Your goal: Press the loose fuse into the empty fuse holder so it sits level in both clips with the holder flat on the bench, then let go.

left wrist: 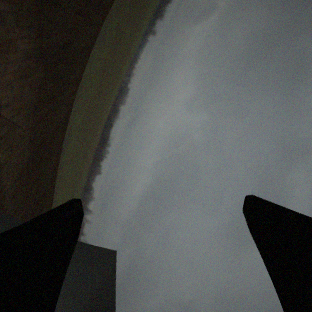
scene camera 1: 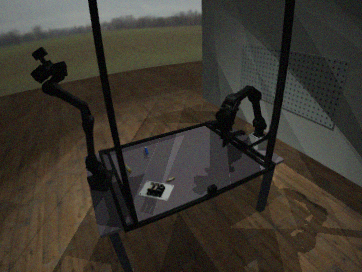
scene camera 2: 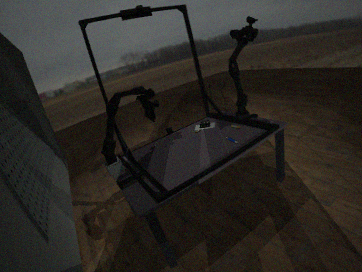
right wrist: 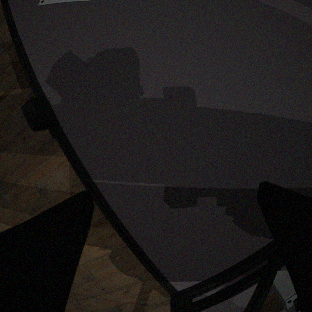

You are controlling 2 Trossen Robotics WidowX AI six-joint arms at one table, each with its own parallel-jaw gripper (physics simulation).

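Frame: origin at the left arm's base, x ahead, y left, z up, level; millimetres.
Seen in the pictures: left gripper, fingertip midpoint: (left wrist: 165,207) (scene camera 1: 52,61) (scene camera 2: 257,25); right gripper, fingertip midpoint: (scene camera 1: 222,142) (scene camera 2: 154,120) (right wrist: 177,195); left arm's base, link origin: (scene camera 1: 100,178) (scene camera 2: 242,112); right arm's base, link origin: (scene camera 1: 258,134) (scene camera 2: 112,161).
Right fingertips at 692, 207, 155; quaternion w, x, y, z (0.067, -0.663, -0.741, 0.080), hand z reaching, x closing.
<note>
Offsets run from my right fingertips to a thing's top centre, as dx, dy, dz. "*": to the spot under its first point.
A black fuse holder block @(-355, -203, -172) (scene camera 1: 156,189) (scene camera 2: 205,123) with some tan parts sits on a white plate @(* -287, -230, -206) (scene camera 1: 167,194) on the bench; which clips are empty is too small to tell. A small tan fuse @(-290, -108, -194) (scene camera 1: 171,179) lies loose on the bench beside the plate. In the right wrist view a corner of the white plate (right wrist: 60,2) shows at the top edge; the fuse does not show there. My left gripper (left wrist: 165,207) is open and empty, raised high above the bench and facing the sky. My right gripper (right wrist: 177,195) is open and empty, above the bench, well away from the holder.
A blue piece @(-514, +164, -194) (scene camera 1: 146,150) (scene camera 2: 231,140) and a yellow piece @(-588, -37, -187) (scene camera 1: 129,169) (scene camera 2: 235,126) lie on the bench. Black frame posts (scene camera 1: 106,85) (scene camera 1: 281,75) rise at the bench's sides. A small black block (scene camera 1: 212,189) sits on the frame's long edge.
</note>
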